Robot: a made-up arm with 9 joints. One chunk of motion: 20 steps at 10 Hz.
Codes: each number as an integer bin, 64 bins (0 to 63) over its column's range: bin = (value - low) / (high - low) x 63, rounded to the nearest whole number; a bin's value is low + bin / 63 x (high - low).
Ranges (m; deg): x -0.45..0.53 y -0.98..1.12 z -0.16..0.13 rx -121..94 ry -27..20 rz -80..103
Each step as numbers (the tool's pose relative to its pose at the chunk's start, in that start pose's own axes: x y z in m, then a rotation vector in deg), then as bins.
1 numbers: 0.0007 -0.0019 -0.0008 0.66 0.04 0.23
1 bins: 29 29 35 36 36 28
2 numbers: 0.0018 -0.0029 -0.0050 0.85 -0.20 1.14
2 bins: 29 29 34 36 36 28
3 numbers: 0.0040 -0.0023 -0.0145 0.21 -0.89 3.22
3 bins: 29 29 32 36 35 29
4 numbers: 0.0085 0.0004 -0.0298 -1.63 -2.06 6.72
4 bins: 29 29 28 35 33 30
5 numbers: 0.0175 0.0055 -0.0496 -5.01 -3.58 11.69
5 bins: 30 30 24 34 31 32
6 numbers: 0.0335 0.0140 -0.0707 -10.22 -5.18 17.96
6 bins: 31 30 19 32 29 34
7 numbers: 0.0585 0.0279 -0.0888 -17.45 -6.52 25.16
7 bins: 33 30 15 30 27 36
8 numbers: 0.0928 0.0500 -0.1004 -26.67 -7.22 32.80
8 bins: 35 31 13 28 27 39
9 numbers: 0.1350 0.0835 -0.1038 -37.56 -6.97 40.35
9 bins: 38 32 12 24 27 41
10 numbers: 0.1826 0.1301 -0.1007 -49.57 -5.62 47.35
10 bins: 41 33 13 21 29 44
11 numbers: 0.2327 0.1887 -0.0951 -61.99 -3.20 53.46
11 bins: 44 35 14 17 32 46
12 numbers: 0.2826 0.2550 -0.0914 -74.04 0.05 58.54
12 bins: 47 37 15 14 36 48
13 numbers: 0.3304 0.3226 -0.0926 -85.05 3.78 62.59
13 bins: 50 39 15 11 41 49
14 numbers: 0.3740 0.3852 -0.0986 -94.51 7.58 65.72
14 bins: 53 41 13 8 46 50
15 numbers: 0.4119 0.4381 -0.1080 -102.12 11.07 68.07
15 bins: 55 43 11 6 51 51
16 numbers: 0.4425 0.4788 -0.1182 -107.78 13.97 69.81
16 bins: 57 44 9 4 55 52
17 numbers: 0.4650 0.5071 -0.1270 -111.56 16.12 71.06
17 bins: 59 45 7 3 58 52
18 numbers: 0.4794 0.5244 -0.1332 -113.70 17.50 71.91
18 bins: 60 45 6 2 60 52
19 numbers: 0.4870 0.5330 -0.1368 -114.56 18.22 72.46
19 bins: 60 45 5 2 61 52
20 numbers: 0.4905 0.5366 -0.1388 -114.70 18.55 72.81
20 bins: 60 45 5 2 61 53
